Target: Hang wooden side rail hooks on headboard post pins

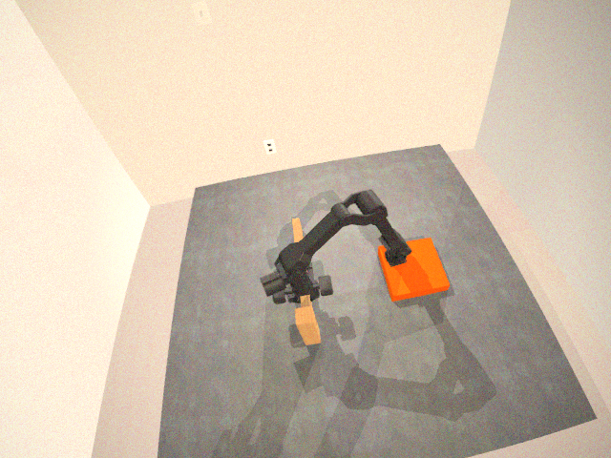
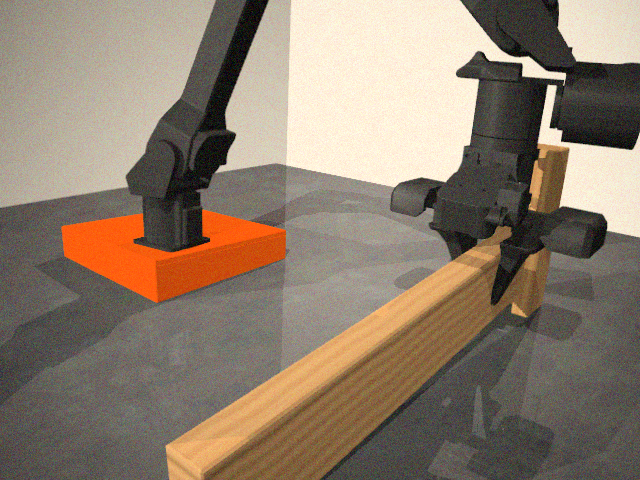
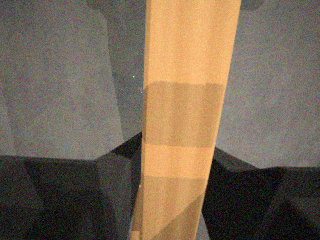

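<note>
Right now my gripper tip is 11 cm to the right of the headboard post, 4 cm below it and 1 cm short of it.
</note>
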